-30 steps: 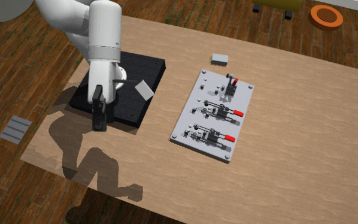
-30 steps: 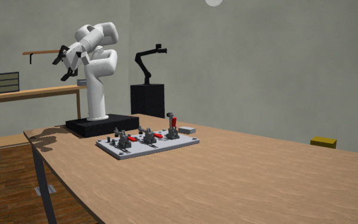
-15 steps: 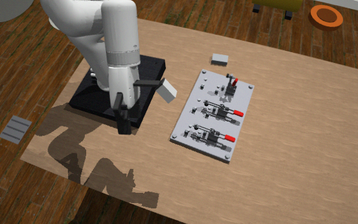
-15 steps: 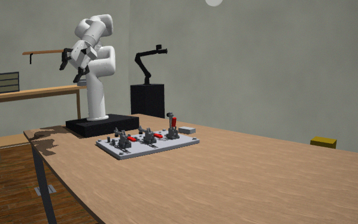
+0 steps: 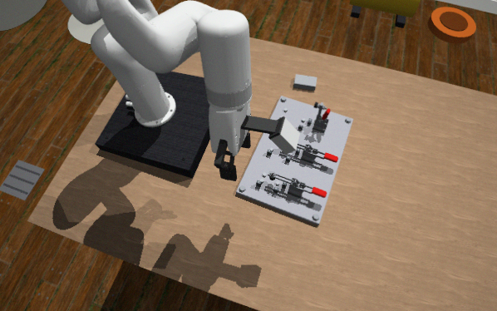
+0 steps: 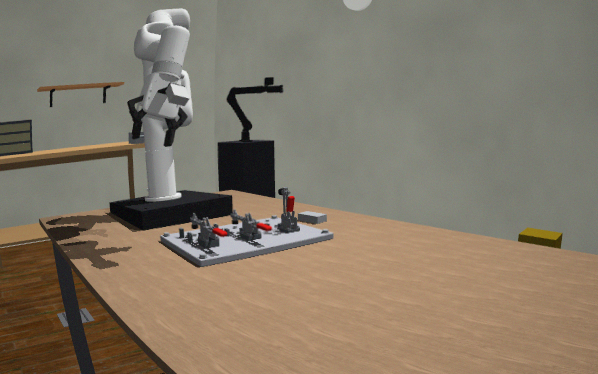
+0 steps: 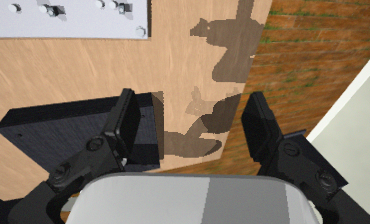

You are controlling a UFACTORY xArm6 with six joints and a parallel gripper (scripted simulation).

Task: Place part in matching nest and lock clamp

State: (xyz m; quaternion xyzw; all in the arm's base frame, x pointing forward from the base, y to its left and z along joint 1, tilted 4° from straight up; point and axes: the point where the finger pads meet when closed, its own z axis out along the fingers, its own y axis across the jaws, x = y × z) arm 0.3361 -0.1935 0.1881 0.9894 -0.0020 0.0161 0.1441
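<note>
Now: the clamp 20 cm below my hand, 13 cm ahead of it and 6 cm to the left of it. The rest, counted from my hand: fixture plate (24 cm below, 17 cm to the left, 12 cm ahead); then grey block (44 cm to the left, 24 cm below, 9 cm ahead).
</note>
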